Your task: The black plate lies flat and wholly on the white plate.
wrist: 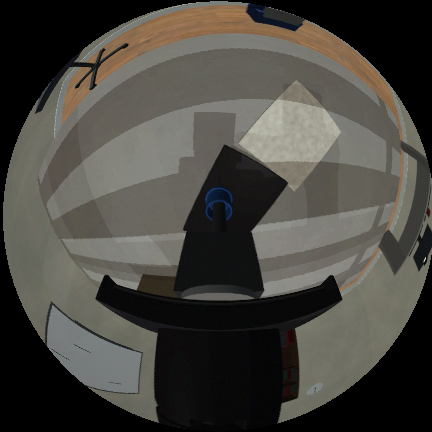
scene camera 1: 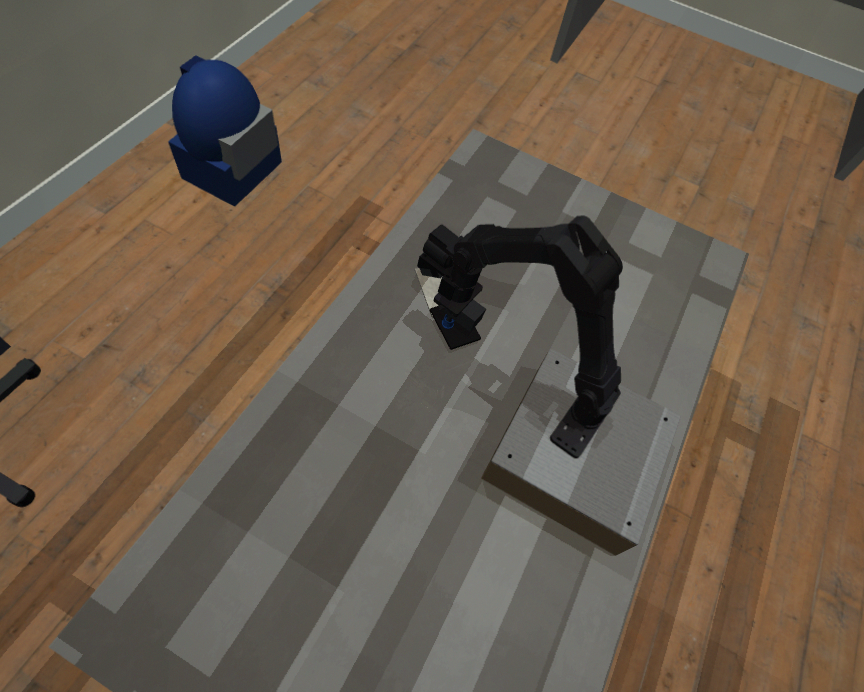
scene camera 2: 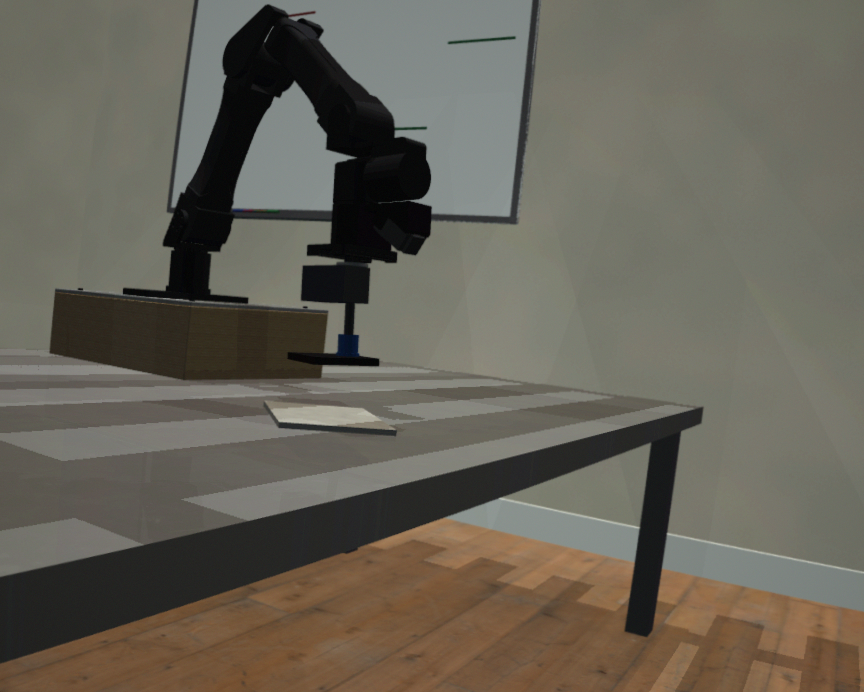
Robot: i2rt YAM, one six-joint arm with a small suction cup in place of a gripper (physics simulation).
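Pixels of known places: hand, tool point: [wrist: 218, 193] [scene camera 1: 446, 326] [scene camera 2: 347, 364]; arm's base, link origin: [scene camera 1: 585, 415] [scene camera 2: 187, 299].
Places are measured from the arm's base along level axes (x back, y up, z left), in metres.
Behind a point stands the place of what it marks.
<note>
My suction cup [scene camera 1: 447, 322] [scene camera 2: 348, 346] [wrist: 219, 199], blue at its tip, is on the upper face of the black plate [scene camera 1: 463, 338] @(x -0.325, y -0.050, z -0.014 m) [scene camera 2: 308, 357] @(x -0.377, y -0.051, z -0.088 m) [wrist: 250, 182] @(x -0.395, y -0.047, z -0.054 m) and holds it roughly level in the air above the table. The white plate [scene camera 1: 430, 289] @(x -0.489, y -0.104, z -0.110 m) [scene camera 2: 324, 415] @(x -0.469, y -0.104, z -0.145 m) [wrist: 290, 130] @(x -0.463, y -0.104, z -0.122 m) lies flat on the table. In scene camera 2 there is a gap in height between the two plates, and the black one is farther back. In the wrist view the black plate's far edge lies along the white plate's lower left edge. The arm and black plate hide part of the white plate in scene camera 1.
The arm stands on a wooden box [scene camera 1: 558, 502] @(x 0.050, y -0.010, z 0.194 m) [scene camera 2: 252, 342] @(x -0.128, y -0.054, z 0.035 m) on the grey patterned table [scene camera 1: 375, 504] @(x -0.245, y -0.110, z 0.402 m) [scene camera 2: 180, 446] @(x -0.545, y -0.110, z -0.378 m). The table's edge [scene camera 2: 432, 493] @(x -0.701, y -0.123, z -0.258 m) runs near the white plate. A blue rounded object [scene camera 1: 214, 104] is beyond the table, and a whiteboard [scene camera 2: 447, 86] hangs behind the arm.
</note>
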